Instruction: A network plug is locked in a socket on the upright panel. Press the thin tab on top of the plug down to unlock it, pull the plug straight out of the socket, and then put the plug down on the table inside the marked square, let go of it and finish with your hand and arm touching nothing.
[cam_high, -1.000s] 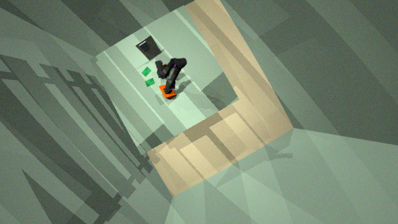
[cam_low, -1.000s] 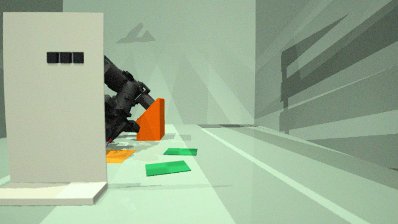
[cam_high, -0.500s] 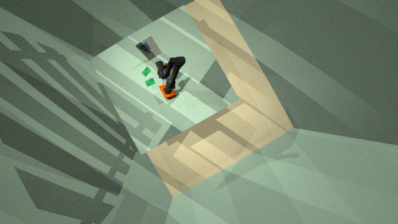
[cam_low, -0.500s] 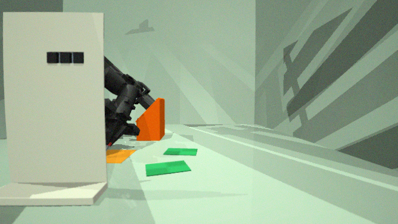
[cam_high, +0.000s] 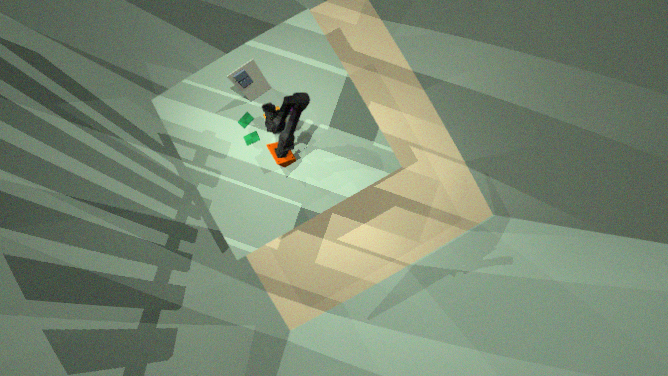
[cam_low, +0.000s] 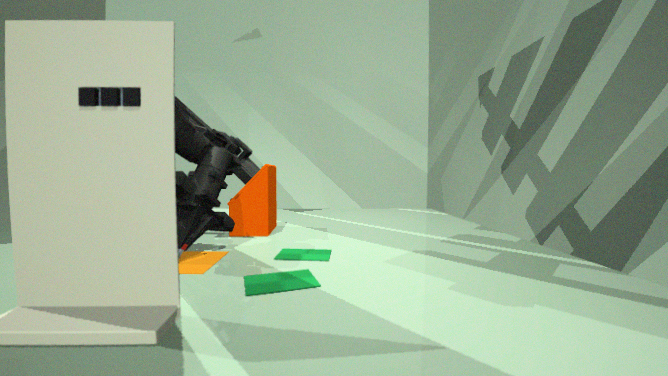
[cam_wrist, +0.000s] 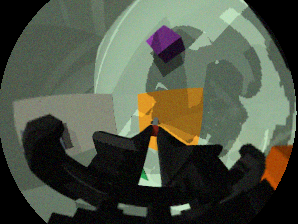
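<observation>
Now: the orange marked square 20 mm below my gripper tip and 10 mm behind it. Also, from my gripper tip: white panel: 190 mm ahead, 120 mm above, 40 mm to the left; then plug: right at my gripper tip.
</observation>
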